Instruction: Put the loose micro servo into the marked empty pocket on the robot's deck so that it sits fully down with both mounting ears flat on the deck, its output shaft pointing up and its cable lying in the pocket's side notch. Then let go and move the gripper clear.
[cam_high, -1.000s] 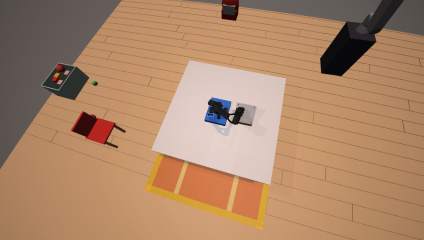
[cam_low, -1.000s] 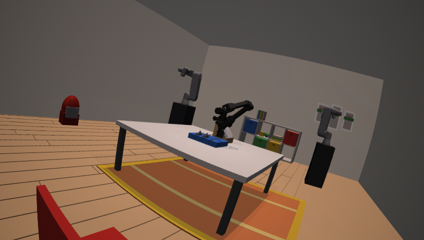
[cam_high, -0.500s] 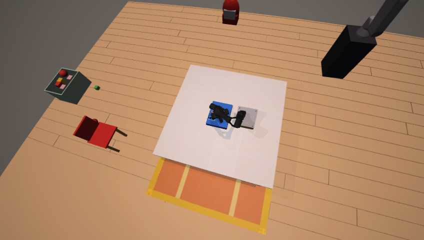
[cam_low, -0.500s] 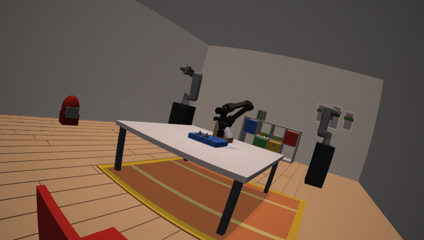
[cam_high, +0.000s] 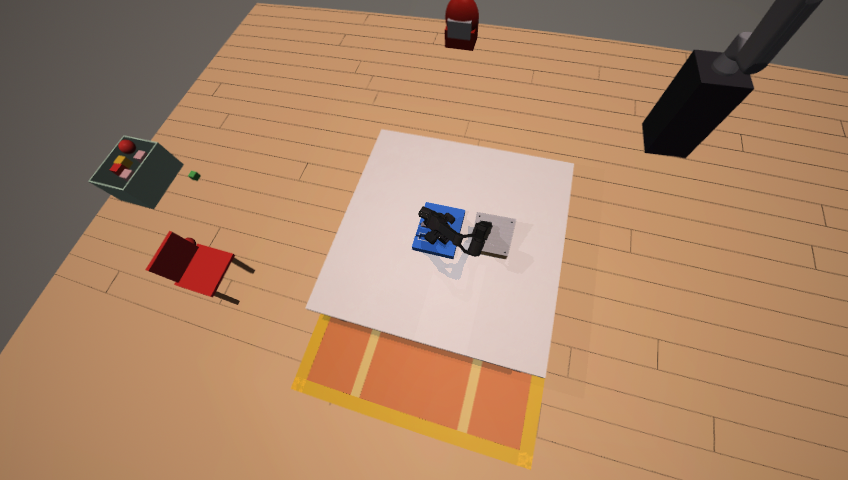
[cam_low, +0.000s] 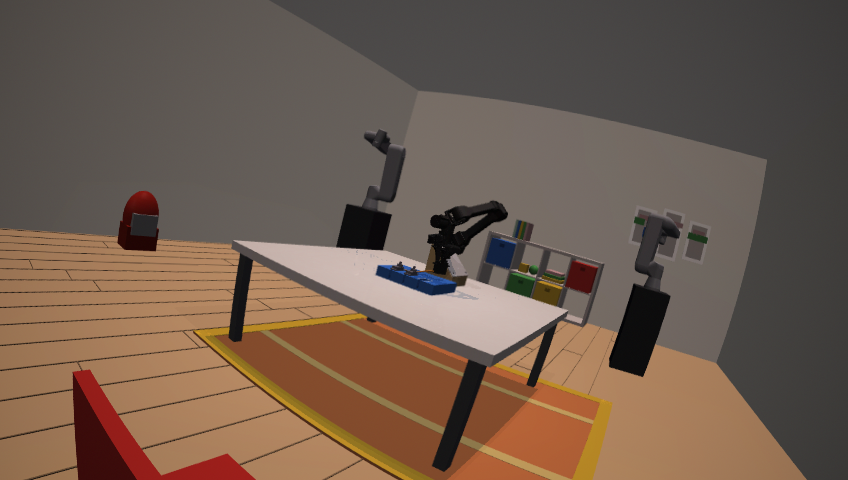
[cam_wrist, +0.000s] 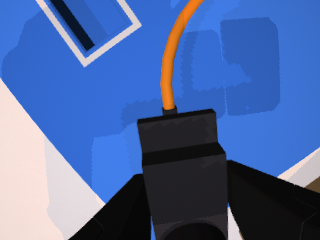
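Right now the blue deck is 2 cm behind my gripper tip, 7 cm to the right of it and 10 cm below it.
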